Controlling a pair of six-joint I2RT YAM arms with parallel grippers.
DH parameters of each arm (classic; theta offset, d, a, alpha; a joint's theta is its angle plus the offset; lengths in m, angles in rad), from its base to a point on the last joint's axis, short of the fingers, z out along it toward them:
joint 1: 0 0.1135 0.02 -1.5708
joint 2: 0 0 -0.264 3.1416
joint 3: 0.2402 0 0.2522 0
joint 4: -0.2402 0 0.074 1.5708
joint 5: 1.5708 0 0 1.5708
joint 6: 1.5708 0.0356 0 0
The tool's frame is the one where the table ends.
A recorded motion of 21 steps. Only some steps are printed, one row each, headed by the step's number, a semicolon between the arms.
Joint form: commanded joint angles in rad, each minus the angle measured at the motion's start. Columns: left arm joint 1, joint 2, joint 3, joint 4, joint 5, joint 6; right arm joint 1, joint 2, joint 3, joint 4, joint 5, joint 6.
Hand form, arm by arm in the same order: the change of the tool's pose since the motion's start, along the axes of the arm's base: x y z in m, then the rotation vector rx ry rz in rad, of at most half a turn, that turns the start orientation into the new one. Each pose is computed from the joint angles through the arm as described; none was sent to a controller.
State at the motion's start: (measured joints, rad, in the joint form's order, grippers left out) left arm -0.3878 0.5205 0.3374 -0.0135 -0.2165 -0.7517; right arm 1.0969 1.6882 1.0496 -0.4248 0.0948 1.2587
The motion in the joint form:
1: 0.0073 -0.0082 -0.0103 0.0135 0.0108 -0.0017; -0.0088 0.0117 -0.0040 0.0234 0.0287 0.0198
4: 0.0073 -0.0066 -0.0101 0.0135 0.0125 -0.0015; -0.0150 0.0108 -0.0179 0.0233 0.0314 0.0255
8: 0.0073 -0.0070 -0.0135 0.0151 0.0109 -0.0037; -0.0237 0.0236 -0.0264 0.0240 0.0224 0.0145
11: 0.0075 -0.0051 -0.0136 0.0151 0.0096 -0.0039; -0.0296 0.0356 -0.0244 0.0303 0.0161 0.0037
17: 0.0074 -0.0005 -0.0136 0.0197 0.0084 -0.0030; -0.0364 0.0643 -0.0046 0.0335 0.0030 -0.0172
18: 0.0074 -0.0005 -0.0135 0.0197 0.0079 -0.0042; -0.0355 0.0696 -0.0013 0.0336 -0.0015 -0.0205
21: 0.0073 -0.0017 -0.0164 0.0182 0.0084 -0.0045; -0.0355 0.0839 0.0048 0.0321 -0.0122 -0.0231
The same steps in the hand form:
1: -0.0005 0.0010 -0.0012 -0.0078 -0.0095 -0.0030; 0.0045 0.0001 -0.0035 0.0017 -0.0182 -0.0400
4: -0.0003 0.0008 -0.0013 -0.0074 -0.0081 -0.0047; 0.0051 -0.0035 -0.0072 -0.0093 -0.0123 -0.0524
8: -0.0003 0.0009 -0.0023 -0.0087 -0.0066 -0.0027; 0.0070 -0.0055 -0.0136 -0.0276 0.0000 -0.0470
11: -0.0001 0.0009 -0.0026 -0.0080 -0.0048 -0.0012; 0.0093 -0.0049 -0.0165 -0.0317 0.0028 -0.0405
17: 0.0005 0.0007 -0.0027 -0.0069 -0.0050 -0.0003; 0.0138 -0.0006 -0.0201 -0.0377 0.0081 -0.0227
18: 0.0005 0.0007 -0.0027 -0.0080 -0.0050 0.0004; 0.0139 0.0004 -0.0209 -0.0385 0.0112 -0.0168
21: 0.0003 0.0007 -0.0037 -0.0072 -0.0019 -0.0001; 0.0144 0.0022 -0.0240 -0.0432 0.0232 -0.0094

